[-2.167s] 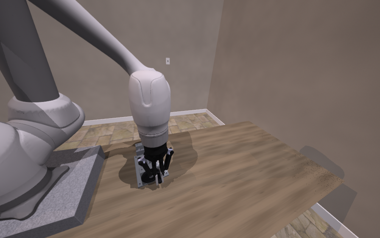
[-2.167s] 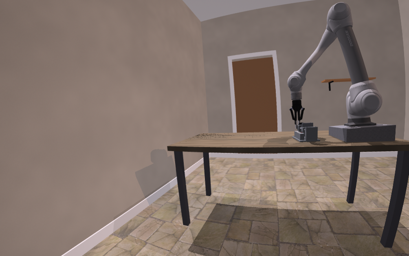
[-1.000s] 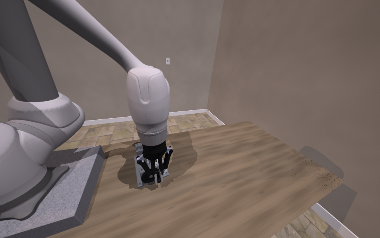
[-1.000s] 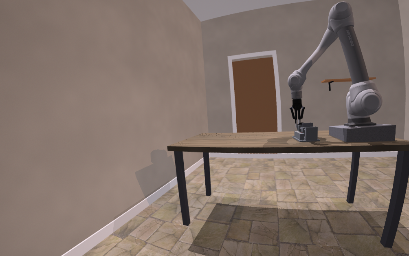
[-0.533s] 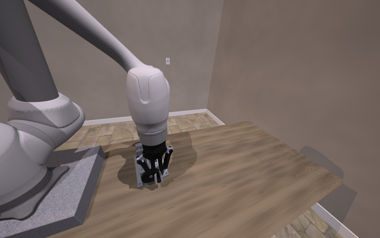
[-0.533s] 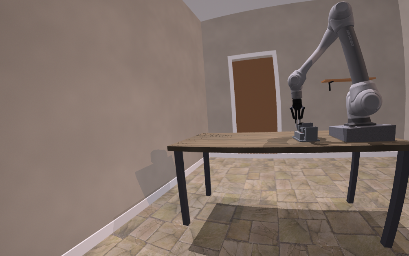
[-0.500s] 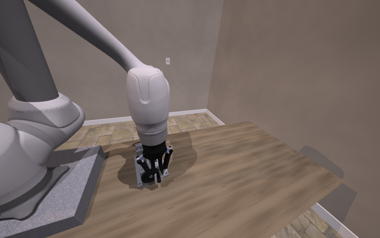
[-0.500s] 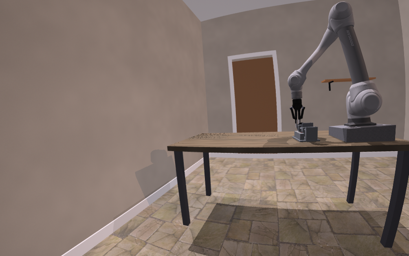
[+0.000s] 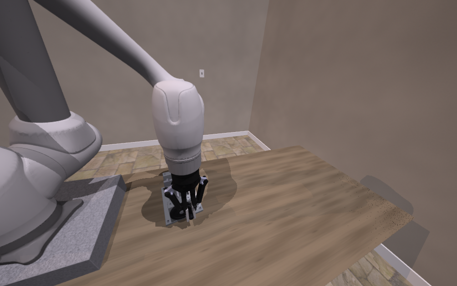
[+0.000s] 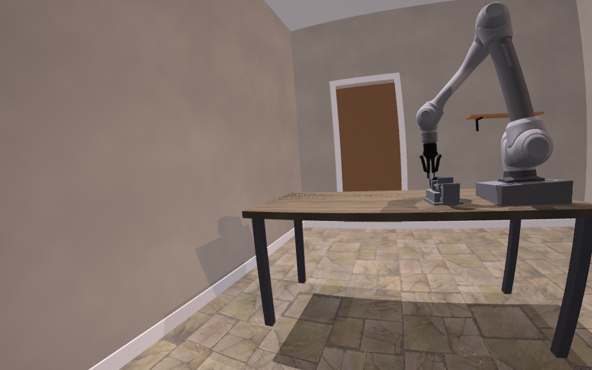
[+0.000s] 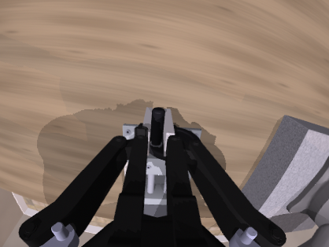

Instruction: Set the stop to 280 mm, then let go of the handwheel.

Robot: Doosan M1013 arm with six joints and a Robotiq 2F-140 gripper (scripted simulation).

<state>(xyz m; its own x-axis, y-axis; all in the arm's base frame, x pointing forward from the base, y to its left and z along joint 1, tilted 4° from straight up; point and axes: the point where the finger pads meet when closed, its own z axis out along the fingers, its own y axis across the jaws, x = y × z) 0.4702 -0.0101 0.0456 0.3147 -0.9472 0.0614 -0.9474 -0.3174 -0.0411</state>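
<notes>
Right now my hand is 20 mm to the right of the handwheel, 20 mm above it and 10 mm past it.
</notes>
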